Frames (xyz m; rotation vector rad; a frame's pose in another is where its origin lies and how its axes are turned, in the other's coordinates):
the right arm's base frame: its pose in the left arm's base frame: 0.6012 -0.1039 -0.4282 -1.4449 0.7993 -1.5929
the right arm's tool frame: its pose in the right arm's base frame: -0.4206 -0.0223 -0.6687 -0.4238 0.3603 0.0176
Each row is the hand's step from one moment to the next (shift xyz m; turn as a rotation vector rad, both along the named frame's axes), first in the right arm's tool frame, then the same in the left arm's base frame.
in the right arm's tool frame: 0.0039 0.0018 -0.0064 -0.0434 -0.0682 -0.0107
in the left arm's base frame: -0.0076 -0.0012 0.0006 0.0229 0.0655 0.0429
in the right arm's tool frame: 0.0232 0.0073 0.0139 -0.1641 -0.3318 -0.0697
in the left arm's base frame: 0.0025 -0.0278 0.0025 0.0787 0.2872 0.2306
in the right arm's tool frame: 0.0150 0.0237 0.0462 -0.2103 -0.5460 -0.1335
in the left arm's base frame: 0.0304 -0.0408 -0.0183 0.0916 0.4313 0.4071
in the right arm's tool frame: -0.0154 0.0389 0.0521 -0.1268 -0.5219 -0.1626
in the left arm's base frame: 0.0426 -0.0238 -0.0457 0.0298 0.3658 0.4245
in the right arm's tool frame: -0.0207 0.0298 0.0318 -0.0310 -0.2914 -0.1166
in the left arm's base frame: 0.0285 -0.0074 -0.0383 -0.0207 0.1824 0.2565
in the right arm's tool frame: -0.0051 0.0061 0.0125 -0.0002 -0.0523 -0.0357
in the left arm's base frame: 0.0115 -0.0034 -0.0087 -0.0189 0.0346 0.0495
